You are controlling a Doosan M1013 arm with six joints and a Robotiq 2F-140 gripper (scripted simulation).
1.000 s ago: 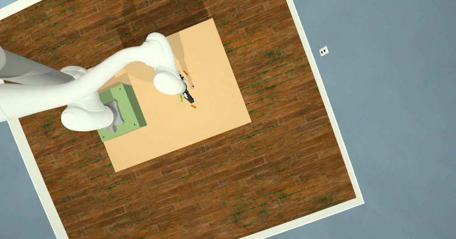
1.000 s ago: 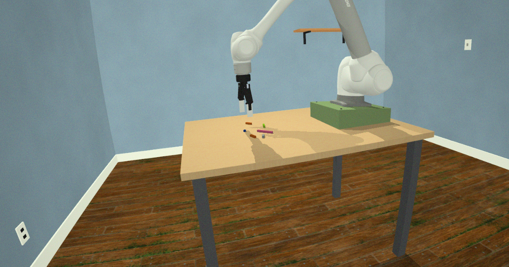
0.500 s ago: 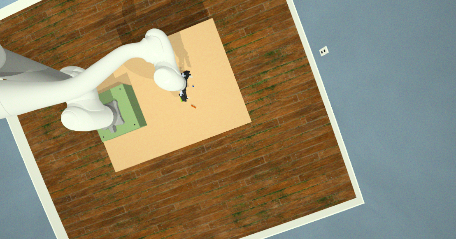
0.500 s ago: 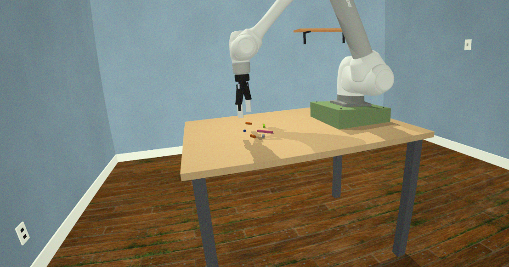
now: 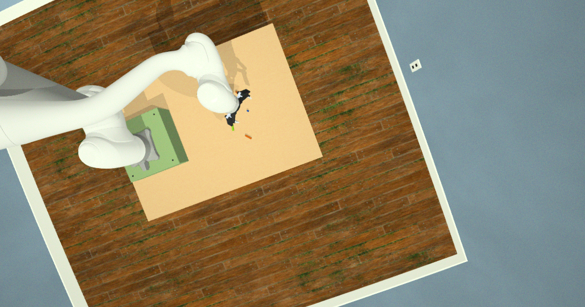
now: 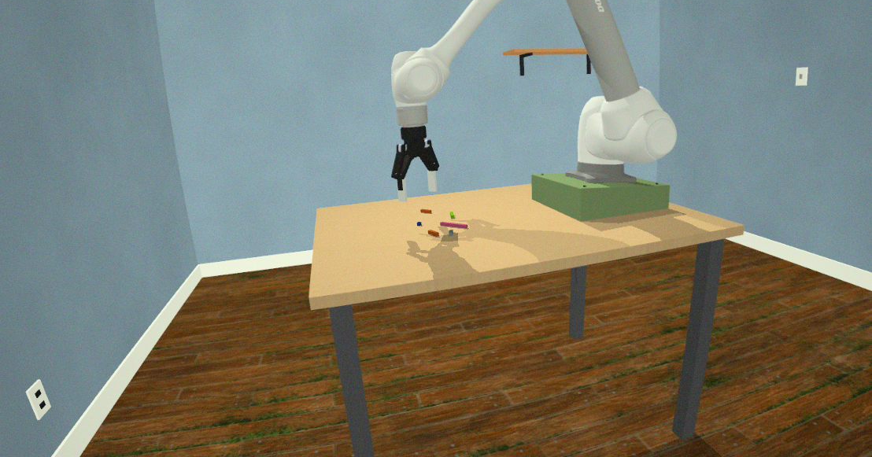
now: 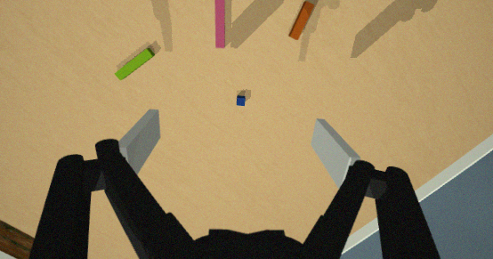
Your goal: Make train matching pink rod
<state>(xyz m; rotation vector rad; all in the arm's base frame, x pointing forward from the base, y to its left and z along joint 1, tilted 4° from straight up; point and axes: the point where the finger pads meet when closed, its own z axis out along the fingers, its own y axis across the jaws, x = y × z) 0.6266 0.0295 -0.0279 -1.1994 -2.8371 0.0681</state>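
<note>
My gripper is now 10 cm above the blue rod. Also, from my hand: lime rod: 11 cm behind, 6 cm to the right, 10 cm below; then grey rod: 7 cm behind, 13 cm to the left, 10 cm below; then pink rod: 9 cm behind, 6 cm to the left, 10 cm below.
</note>
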